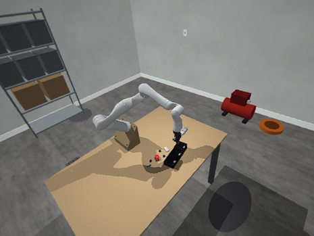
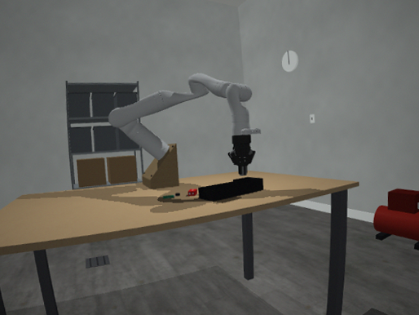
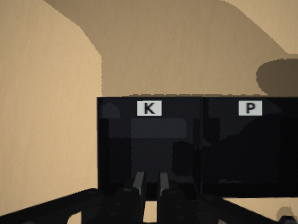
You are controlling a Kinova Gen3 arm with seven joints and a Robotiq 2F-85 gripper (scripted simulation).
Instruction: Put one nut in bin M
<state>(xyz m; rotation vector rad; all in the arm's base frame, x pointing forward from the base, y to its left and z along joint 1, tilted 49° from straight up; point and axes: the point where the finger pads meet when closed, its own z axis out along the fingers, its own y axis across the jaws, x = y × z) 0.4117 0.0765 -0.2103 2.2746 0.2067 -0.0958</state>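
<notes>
Now: hand 5 cm past the green AA battery, 30 cm to the left of it and 7 cm above it. Round my hand: black three-compartment bin: 4 cm ahead, 7 cm to the right, 6 cm below; red 9V battery: 5 cm behind, 20 cm to the right, 7 cm below; white domino: 7 cm behind, 8 cm to the right, 7 cm below.
</notes>
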